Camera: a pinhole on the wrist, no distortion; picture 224 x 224 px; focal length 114.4 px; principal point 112.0 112.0 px. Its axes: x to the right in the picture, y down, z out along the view. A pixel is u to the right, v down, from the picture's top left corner.
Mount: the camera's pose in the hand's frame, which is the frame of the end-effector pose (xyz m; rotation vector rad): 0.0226 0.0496 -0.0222 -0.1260 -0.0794 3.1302
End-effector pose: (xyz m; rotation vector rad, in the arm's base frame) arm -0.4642 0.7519 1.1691 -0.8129 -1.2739 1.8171
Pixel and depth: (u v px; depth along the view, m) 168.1 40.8 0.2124
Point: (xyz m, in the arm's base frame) -0.6087 0.5435 1.0691
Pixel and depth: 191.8 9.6 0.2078
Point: -0.5961 0.5000 1.0188
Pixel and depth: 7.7 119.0 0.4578
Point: -1.0546 0.8794 1.2841
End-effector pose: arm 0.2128 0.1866 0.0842 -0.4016 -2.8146 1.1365
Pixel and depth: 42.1 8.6 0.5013
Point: -0.0558 0.2404 -0.6291
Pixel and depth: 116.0 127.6 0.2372
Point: 0.1826 0.0471 -0.0722
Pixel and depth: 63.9 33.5 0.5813
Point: -0.0143 0.1339 -0.6395
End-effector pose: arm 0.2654 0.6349 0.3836 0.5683 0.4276 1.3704
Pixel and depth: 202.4 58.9 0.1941
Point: 0.2360 0.4838 0.5870
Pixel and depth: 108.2 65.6 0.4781
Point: 0.3694 0.5983 0.8855
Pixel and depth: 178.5 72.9 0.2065
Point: 0.2655 0.5116 0.5870
